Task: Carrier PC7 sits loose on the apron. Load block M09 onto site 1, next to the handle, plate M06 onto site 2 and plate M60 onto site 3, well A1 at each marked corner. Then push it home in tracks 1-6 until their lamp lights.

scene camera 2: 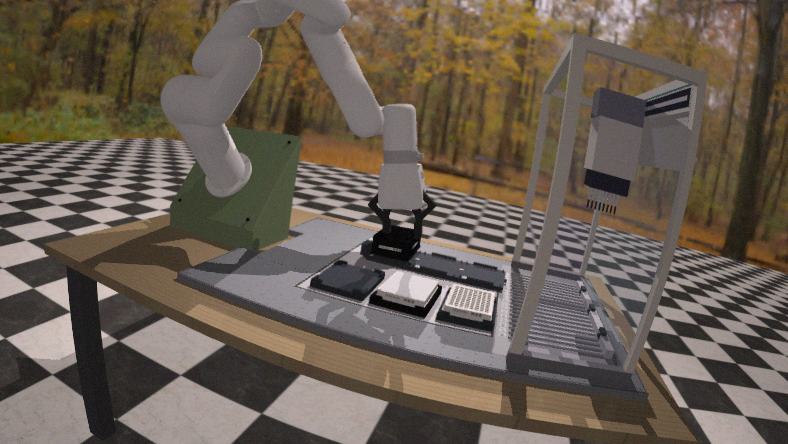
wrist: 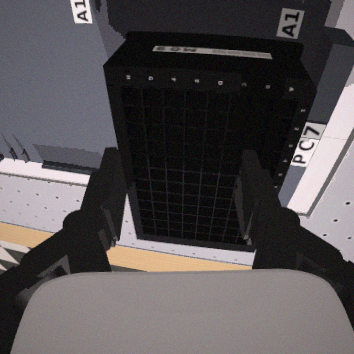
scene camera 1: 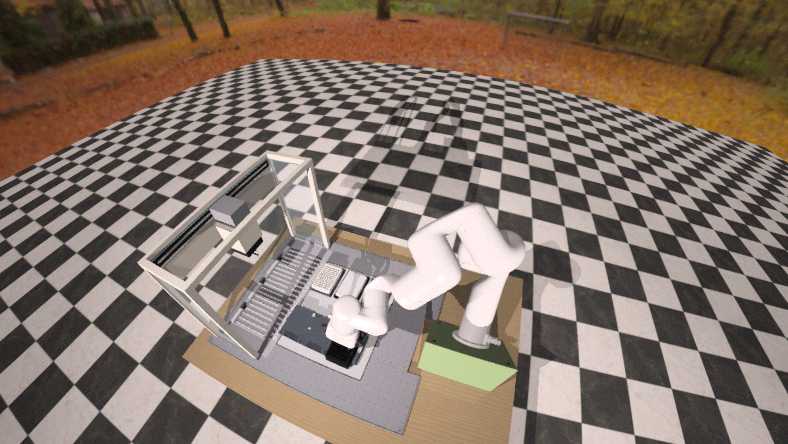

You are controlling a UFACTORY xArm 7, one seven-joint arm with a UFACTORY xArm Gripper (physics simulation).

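Places are measured from the arm's base along level axes (x ahead, y left, z up), in metres.
Where they show: gripper, fingertip midpoint: (scene camera 2: 402, 238) (wrist: 179, 165) (scene camera 1: 341, 342); arm's base at its link origin: (scene camera 2: 228, 175) (scene camera 1: 470, 340).
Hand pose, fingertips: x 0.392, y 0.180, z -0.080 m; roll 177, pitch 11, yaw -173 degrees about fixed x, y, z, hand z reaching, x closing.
Observation:
Each offset is from my fingertips to the top centre of the thing. "spot": to the spot under its first point.
My gripper (scene camera 2: 402, 232) (wrist: 179, 165) is shut on the black block M09 @(dy +0.003, dx -0.012, dz +0.012 m) (scene camera 1: 340, 354) (scene camera 2: 395, 245) (wrist: 185, 130), fingers on its two long sides. The block is level over the handle end of the dark carrier PC7 @(dy -0.001, dx +0.092, dz -0.017 m) (scene camera 1: 302, 326) (scene camera 2: 464, 270) (wrist: 45, 75); the height of any gap is hard to tell. The block's A1 corner and the A1 label @(spot: dy -0.072, dx -0.037, dz -0.036 m) (wrist: 290, 23) are both at upper right in the wrist view. A plain white plate @(dy -0.230, dx +0.110, dz -0.021 m) (scene camera 1: 351, 284) (scene camera 2: 409, 287) and a white many-welled plate @(dy -0.211, dx +0.221, dz -0.021 m) (scene camera 1: 328, 277) (scene camera 2: 470, 300) sit in dark holders; their labels are unreadable. Site 1 is hidden.
An unoccupied dark holder @(dy -0.245, dx -0.001, dz -0.029 m) (scene camera 2: 347, 277) is beside the plain plate. Ribbed tracks (scene camera 1: 256, 317) (scene camera 2: 567, 314) lie beyond the carrier's far end, inside an upright frame (scene camera 1: 320, 204) (scene camera 2: 556, 182). A pipetting head (scene camera 1: 237, 226) (scene camera 2: 614, 143) hangs above them. No lit lamp is discernible.

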